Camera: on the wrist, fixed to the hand. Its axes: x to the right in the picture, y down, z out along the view.
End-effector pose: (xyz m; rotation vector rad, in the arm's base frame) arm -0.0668 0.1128 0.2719 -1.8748 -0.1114 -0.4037
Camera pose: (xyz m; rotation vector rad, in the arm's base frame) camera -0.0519 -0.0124 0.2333 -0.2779 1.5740 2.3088
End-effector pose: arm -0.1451 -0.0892 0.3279 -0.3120 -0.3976 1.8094
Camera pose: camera -0.1782 -0.0822 0.2004 -0.2486 0.1309 -1.3165
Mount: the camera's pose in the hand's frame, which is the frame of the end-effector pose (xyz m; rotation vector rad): 0.0164 0.0812 -0.1026 0.0630 -1.0650 2.9394
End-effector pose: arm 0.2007 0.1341 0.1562 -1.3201 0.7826 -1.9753
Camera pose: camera 0.1137 0.0840 0.0707 0.0566 0.7474 0.9694
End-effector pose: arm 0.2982 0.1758 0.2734 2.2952 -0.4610 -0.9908
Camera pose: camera 0.3791 0.1442 0.3726 -0.7455 -2.4725 -0.0415
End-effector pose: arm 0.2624 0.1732 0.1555 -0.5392 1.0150 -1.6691
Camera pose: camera 0.2228 0.1880 0.0306 0.3643 0.0450 1.1980
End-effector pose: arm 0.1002 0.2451 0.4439 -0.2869 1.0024 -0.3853
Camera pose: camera 0.0347 0.3048 0.3462 1.0425 -0.4198 2.1676
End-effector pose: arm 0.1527 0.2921 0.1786 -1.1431 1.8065 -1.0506
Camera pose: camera 0.0300 0.3238 0.1423 1.2032 0.6614 1.1034
